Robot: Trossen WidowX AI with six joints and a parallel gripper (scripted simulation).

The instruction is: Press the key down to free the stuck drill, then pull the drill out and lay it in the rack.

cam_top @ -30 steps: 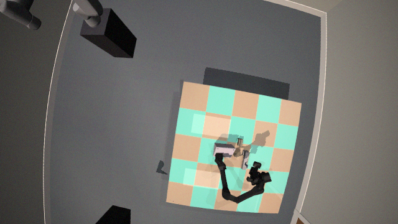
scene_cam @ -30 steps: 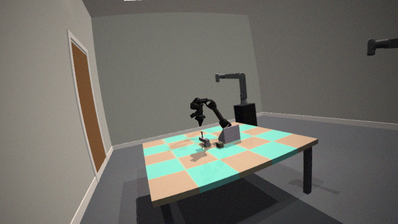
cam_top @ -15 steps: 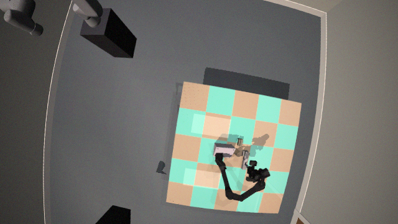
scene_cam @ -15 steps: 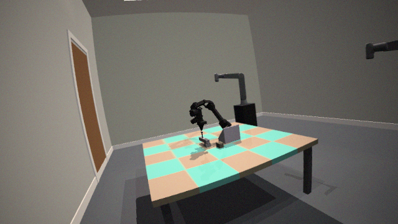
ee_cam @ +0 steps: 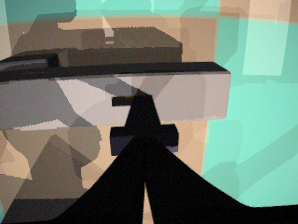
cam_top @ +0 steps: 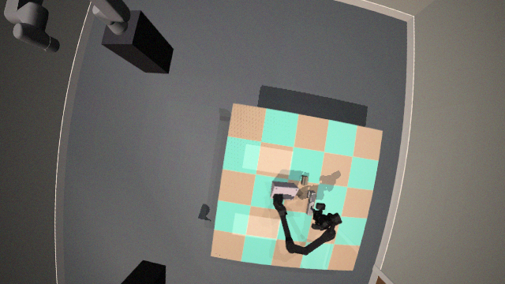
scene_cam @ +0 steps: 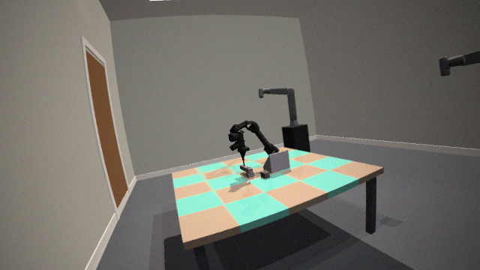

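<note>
Now: the dark key piece 30 mm below my gripper tip. From my gripper tip the other things lie so: light grey fixture: 30 mm to the left, 80 mm below; then dark rack: 70 mm behind, 200 mm to the left, 100 mm below; then drill: 50 mm to the left, 80 mm below.
</note>
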